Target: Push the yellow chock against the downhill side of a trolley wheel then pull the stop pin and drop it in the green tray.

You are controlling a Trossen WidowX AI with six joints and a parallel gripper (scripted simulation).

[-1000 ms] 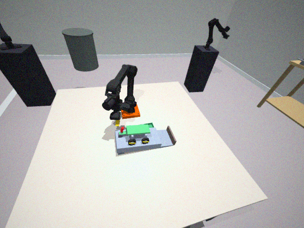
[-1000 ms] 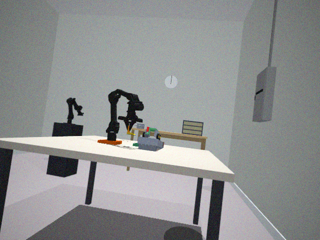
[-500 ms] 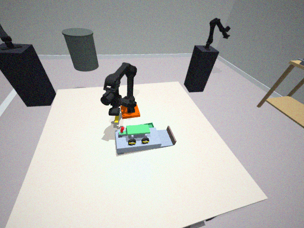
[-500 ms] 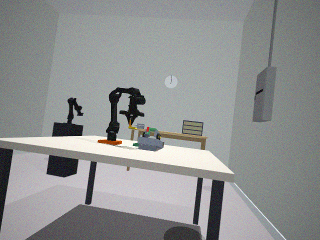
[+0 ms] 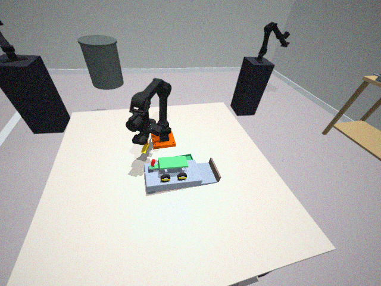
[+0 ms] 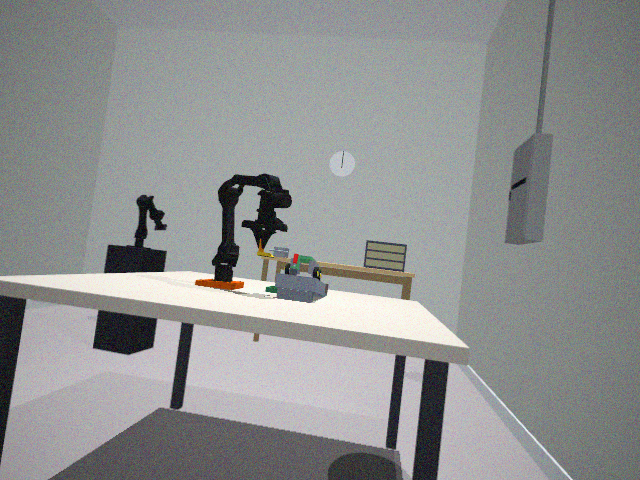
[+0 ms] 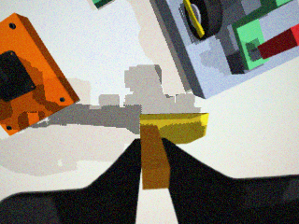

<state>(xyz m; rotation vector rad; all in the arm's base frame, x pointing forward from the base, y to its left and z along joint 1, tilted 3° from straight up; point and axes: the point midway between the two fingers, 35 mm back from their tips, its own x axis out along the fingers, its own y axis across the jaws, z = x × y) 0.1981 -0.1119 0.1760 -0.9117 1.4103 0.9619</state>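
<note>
Now: the yellow chock 20 mm ahead of my gripper tip, 10 mm to the right of it and 10 mm below it. Round my gripper tip: green-bodied trolley: 140 mm ahead, 130 mm to the left, 60 mm below; then grey ramp: 140 mm ahead, 130 mm to the left, 130 mm below; then stop pin: 130 mm ahead, 40 mm below, 20 mm to the left.
</note>
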